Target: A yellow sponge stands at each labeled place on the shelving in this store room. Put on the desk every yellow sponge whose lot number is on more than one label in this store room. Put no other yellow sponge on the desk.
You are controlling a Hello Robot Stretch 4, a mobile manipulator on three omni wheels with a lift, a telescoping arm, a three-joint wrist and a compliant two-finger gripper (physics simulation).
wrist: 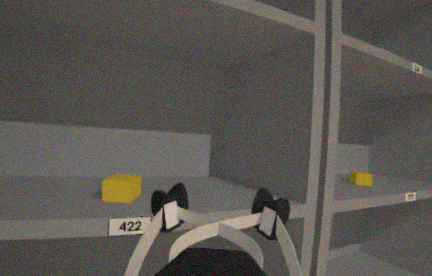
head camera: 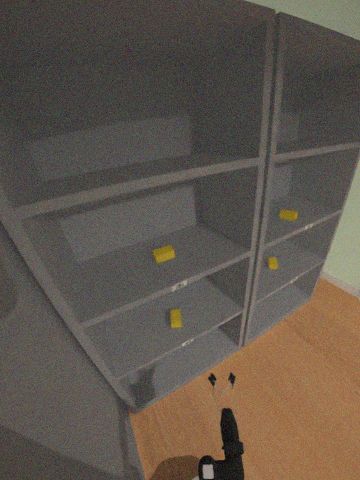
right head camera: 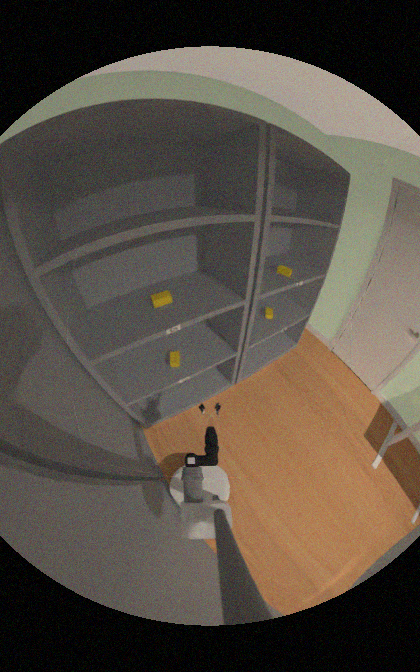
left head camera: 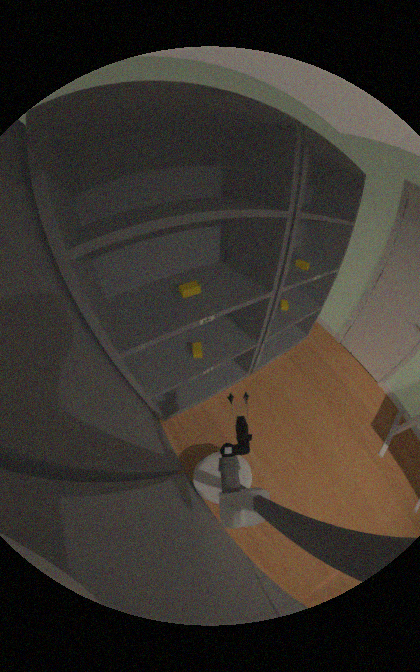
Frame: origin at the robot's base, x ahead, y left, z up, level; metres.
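Seen in the pictures: gripper, between the fingertips: (wrist: 220, 201) (head camera: 221, 372).
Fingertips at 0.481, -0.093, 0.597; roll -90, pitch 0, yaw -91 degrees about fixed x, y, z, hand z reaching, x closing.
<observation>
Pixels of each thing's middle, then the offset from my fingertips to it, as dx, dy, dz. "pt": a spot on its surface instead.
- yellow sponge, middle of its body: (wrist: 122, 187) (head camera: 175, 318) +0.362, +0.221, -0.068
- label 422, a spot on its surface: (wrist: 130, 226) pt +0.217, +0.154, -0.108
- upper sponge, middle of its body: (head camera: 288, 214) +0.762, -0.595, +0.389
- lower sponge, middle of its body: (wrist: 360, 178) (head camera: 272, 263) +0.823, -0.580, -0.068
My gripper (head camera: 222, 380) (left head camera: 238, 398) (right head camera: 210, 408) (wrist: 220, 201) is open and empty, in front of the left bay's lower shelf. On that shelf stands a yellow sponge (head camera: 175, 318) (left head camera: 197, 350) (right head camera: 174, 359) (wrist: 121, 189), left of the fingers in the wrist view, above label 422 (wrist: 130, 226). Another sponge (head camera: 164, 254) (left head camera: 190, 289) (right head camera: 161, 299) lies one shelf higher; its label (head camera: 179, 285) is too blurred to read. The right bay holds an upper sponge (head camera: 288, 215) (left head camera: 302, 265) (right head camera: 284, 271) and a lower sponge (head camera: 272, 263) (left head camera: 285, 305) (right head camera: 269, 313) (wrist: 361, 178). Their labels are unreadable.
Uprights (wrist: 320, 125) part the two bays. A grey surface fills the left side of the head views, close to the arm. A door (left head camera: 385, 300) (right head camera: 380, 280) is at the right. White legs (left head camera: 385, 450) (right head camera: 385, 447) of a table or desk show at the right edge.
</observation>
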